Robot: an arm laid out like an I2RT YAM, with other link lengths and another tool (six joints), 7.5 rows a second.
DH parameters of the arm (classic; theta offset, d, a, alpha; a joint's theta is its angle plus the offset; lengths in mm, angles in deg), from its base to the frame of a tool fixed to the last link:
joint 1: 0 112.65 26.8 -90
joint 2: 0 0 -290.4 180
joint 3: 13.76 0 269.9 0
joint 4: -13.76 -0.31 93.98 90
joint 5: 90 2.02 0 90
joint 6: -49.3 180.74 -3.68 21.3
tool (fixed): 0 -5.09 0 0
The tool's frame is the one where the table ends.
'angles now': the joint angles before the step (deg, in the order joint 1, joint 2, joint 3, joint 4, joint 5, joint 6). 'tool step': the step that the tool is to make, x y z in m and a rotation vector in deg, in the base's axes. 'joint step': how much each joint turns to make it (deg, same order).
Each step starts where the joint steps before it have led.
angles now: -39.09 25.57 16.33 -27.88 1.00 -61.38
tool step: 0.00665 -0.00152 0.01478 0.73 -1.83 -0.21
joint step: 0.15 1.65 2.47 0.12 -0.73 1.60
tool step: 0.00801 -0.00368 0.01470 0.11 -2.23 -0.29
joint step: 0.09 1.67 1.88 1.46 -0.55 1.43
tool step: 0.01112 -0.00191 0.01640 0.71 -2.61 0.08
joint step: 0.67 2.22 2.32 1.52 -0.72 2.14
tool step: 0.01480 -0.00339 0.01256 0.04 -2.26 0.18
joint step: 1.54 3.14 1.47 3.47 0.41 1.91
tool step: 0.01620 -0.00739 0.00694 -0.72 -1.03 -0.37
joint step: 1.76 4.56 1.02 4.79 1.83 1.10
